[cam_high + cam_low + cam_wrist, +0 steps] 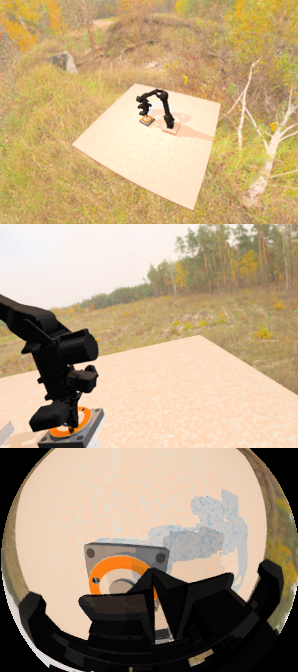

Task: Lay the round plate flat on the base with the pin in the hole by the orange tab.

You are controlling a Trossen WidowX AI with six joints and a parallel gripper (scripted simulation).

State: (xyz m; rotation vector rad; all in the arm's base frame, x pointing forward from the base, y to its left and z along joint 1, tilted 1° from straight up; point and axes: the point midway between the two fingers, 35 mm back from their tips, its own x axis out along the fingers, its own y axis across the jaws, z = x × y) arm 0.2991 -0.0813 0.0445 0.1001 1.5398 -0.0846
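The round plate lies 2 cm behind my gripper tip, 2 cm to the left of it and 1 cm below it. From my gripper tip the other things lie so: grey square base: 2 cm behind, 5 cm to the left, 2 cm below.
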